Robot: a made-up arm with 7 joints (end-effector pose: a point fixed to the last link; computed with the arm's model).
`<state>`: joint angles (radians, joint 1 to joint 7).
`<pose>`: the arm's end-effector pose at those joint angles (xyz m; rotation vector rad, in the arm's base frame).
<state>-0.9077 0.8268 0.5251 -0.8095 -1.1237 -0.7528 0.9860</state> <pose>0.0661 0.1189 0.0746 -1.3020 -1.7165 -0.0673</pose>
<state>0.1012 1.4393 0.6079 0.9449 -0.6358 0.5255 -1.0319</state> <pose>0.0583 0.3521 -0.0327 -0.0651 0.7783 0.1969</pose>
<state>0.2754 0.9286 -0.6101 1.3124 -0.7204 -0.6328 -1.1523</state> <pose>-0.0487 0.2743 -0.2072 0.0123 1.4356 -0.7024</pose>
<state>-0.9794 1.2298 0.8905 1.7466 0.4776 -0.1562 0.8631</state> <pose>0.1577 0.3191 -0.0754 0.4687 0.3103 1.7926</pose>
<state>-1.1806 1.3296 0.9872 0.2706 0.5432 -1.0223 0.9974</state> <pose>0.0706 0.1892 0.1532 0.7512 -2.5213 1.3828</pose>
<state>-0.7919 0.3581 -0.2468 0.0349 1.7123 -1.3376 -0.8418</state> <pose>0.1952 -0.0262 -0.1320 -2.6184 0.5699 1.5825</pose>
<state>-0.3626 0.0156 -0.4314 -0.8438 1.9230 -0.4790 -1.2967</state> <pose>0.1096 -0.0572 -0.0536 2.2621 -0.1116 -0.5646</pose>
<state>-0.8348 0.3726 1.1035 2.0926 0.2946 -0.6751 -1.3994</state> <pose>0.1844 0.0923 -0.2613 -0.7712 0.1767 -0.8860</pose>
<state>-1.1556 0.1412 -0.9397 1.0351 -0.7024 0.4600 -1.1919</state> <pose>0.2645 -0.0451 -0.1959 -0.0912 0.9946 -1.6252</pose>
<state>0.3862 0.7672 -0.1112 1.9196 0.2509 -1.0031 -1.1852</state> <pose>-0.1480 0.2370 -0.1892 -0.3054 1.8915 -0.9717</pose>
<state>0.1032 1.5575 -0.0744 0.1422 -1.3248 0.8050 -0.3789</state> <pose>0.1155 0.2423 -0.1059 -0.0317 1.2559 -0.1050</pose>
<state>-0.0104 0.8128 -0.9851 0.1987 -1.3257 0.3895 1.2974</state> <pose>0.0094 0.0819 -0.2689 0.6642 1.4979 0.6356</pose>
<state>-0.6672 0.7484 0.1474 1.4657 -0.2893 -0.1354 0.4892</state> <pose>0.1685 0.2456 -0.2041 0.3978 0.6384 1.1214</pose>
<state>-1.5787 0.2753 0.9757 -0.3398 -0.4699 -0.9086 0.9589</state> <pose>0.1127 0.1375 0.0688 -1.8848 -2.1813 0.9437</pose>
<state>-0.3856 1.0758 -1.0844 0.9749 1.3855 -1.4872 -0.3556</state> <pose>0.0219 0.2033 -0.2077 0.8083 0.7355 -2.8583</pose>
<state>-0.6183 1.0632 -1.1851 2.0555 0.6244 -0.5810 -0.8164</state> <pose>0.0664 0.3193 -0.1313 1.0415 2.5070 -0.8724</pose>
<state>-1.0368 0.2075 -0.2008 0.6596 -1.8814 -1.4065 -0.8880</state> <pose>0.2645 0.0785 -0.1053 -0.8416 -1.3861 0.1285</pose>
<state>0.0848 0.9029 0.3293 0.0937 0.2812 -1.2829 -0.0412</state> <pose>0.1073 0.1491 -0.0916 1.1323 -0.8053 -0.6252</pose>
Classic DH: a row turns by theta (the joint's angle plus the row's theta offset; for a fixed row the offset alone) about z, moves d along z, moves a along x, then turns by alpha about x. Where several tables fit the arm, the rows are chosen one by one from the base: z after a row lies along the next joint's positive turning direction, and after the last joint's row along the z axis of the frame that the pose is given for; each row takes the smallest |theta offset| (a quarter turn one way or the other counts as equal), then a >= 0, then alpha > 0; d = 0 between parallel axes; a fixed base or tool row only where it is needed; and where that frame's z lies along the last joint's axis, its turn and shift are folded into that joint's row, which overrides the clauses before.
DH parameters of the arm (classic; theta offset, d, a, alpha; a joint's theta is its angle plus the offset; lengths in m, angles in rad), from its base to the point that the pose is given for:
base (fixed): -0.071 0 0 -1.3004
joint 1: -1.3111 0.0282 -0.0104 -1.5708
joint 2: 1.2915 -0.0002 -0.006 1.5708
joint 3: 1.5708 -0.1697 0.0142 -1.5708
joint 4: 1.5708 0.001 0.0062 1.5708
joint 5: 0 0.0966 0.0001 -1.5708
joint 6: -1.5708 0 0.0713 1.5708
joint 7: 0 -0.0004 0 0

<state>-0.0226 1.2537 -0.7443 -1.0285 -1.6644 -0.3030 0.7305</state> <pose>0.0769 0.0449 -0.0794 -0.7210 0.8078 -0.1846</pose>
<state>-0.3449 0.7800 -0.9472 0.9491 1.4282 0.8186 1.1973</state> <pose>0.1324 0.2001 -0.2296 2.7307 -0.9611 -0.1800</pose>
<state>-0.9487 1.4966 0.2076 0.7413 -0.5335 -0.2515 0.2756</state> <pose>0.1657 0.2697 0.1173 0.5416 -0.7777 0.9355</pose>
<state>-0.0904 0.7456 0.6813 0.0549 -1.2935 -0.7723 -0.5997</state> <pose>0.0956 0.2503 -0.0449 0.0160 -1.1639 0.0886</pose>
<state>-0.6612 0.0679 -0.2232 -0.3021 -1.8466 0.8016 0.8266</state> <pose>0.1646 -0.0663 -0.0656 -0.8822 0.8151 -0.7998</pose>
